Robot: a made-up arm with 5 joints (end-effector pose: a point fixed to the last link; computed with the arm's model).
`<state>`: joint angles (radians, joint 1 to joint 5).
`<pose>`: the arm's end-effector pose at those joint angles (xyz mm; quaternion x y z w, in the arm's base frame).
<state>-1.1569 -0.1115 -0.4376 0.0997 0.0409</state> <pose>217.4 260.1 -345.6 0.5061 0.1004 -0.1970 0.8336</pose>
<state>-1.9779 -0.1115 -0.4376 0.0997 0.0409</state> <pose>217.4 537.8 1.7 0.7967 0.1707 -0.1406 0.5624</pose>
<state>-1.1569 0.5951 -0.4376 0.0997 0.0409</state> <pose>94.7 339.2 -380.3 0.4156 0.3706 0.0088 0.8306</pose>
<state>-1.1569 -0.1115 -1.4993 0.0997 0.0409</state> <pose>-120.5 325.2 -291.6 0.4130 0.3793 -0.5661 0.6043</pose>
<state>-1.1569 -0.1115 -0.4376 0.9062 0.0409</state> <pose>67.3 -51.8 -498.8 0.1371 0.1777 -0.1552 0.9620</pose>
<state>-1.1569 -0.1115 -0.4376 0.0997 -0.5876</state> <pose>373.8 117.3 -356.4 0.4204 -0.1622 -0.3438 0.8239</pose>
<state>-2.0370 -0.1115 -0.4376 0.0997 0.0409</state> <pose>217.4 545.4 33.7 0.8130 0.1748 -0.1354 0.5386</pose>
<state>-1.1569 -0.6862 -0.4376 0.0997 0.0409</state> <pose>255.8 153.2 -298.6 0.5339 -0.1300 -0.3475 0.7598</pose>
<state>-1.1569 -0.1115 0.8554 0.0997 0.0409</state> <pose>454.1 372.3 -24.4 0.4319 -0.2681 0.3141 0.8018</pose>
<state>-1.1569 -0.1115 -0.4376 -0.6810 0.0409</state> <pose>366.6 340.9 -20.1 0.7866 0.0101 -0.2074 0.5816</pose>
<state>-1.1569 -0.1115 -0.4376 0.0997 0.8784</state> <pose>-32.6 285.0 -224.6 0.5425 0.4307 0.0258 0.7208</pose>
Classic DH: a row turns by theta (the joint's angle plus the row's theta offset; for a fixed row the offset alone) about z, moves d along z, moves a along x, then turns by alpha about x. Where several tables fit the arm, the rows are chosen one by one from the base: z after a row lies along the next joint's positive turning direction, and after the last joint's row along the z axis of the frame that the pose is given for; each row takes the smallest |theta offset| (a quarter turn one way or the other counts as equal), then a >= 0, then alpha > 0; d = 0 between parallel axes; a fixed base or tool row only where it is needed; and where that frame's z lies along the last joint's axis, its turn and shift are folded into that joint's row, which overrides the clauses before.
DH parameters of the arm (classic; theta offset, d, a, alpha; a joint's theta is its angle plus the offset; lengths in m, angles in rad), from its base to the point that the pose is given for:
base (fixed): -1.5708 0.147 0 1.5708
joint 1: -1.5708 -0.039 0.313 1.5708
joint 2: -1.5708 -0.019 0.058 1.5708
joint 3: -1.5708 0.321 0.118 1.5708
joint 4: -1.5708 -0.158 0.14 1.5708
joint 5: -1.5708 -0.087 0.09 1.5708
tool (fixed): 0 -0.331 0 0

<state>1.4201 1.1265 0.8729 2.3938 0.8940</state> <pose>782.8 -316.3 371.8 0.9538 -0.2177 -0.1441 0.1484</pose>
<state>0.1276 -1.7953 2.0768 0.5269 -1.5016</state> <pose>-259.3 474.7 -278.0 0.2353 0.4190 -0.8320 0.2773</pose>
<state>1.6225 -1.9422 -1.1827 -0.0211 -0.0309</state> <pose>186.7 -264.7 493.0 -0.0115 -0.7071 0.2879 0.6457</pose>
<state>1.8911 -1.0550 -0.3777 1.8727 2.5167</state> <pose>-317.7 -160.8 197.5 -0.1072 -0.3140 -0.8448 0.4197</pose>
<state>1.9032 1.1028 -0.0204 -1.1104 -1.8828</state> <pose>499.9 -530.4 570.3 -0.6195 -0.6189 -0.0382 0.4814</pose>
